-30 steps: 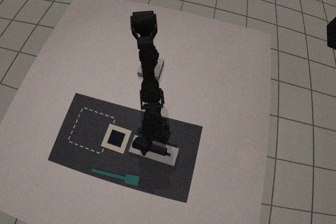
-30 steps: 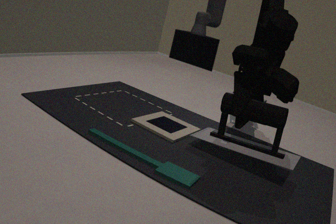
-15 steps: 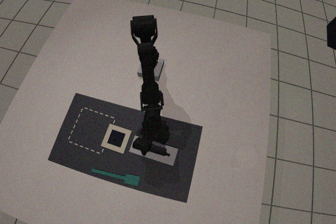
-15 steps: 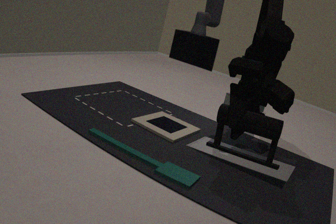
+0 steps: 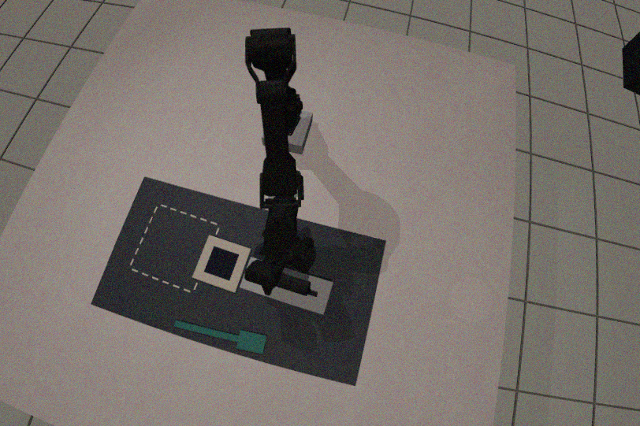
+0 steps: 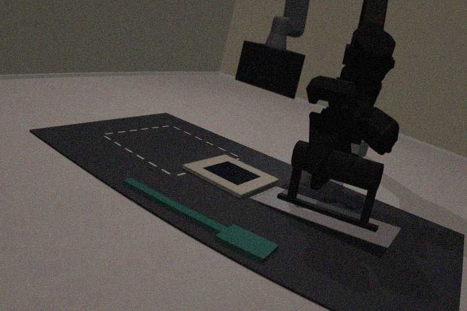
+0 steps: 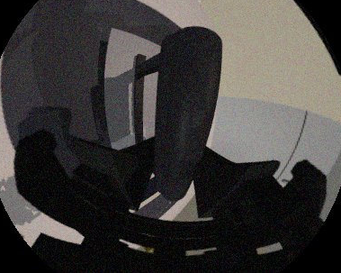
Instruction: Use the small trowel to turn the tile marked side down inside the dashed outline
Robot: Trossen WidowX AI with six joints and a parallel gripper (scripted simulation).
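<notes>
My gripper tip is 90 mm to the left of the dark mat and 80 mm above it. From my gripper tip the other things lie so: teal flat tool (130 mm ahead, 50 mm to the right, 50 mm below); tile (140 mm to the right, 50 mm below, 10 mm behind).
</notes>
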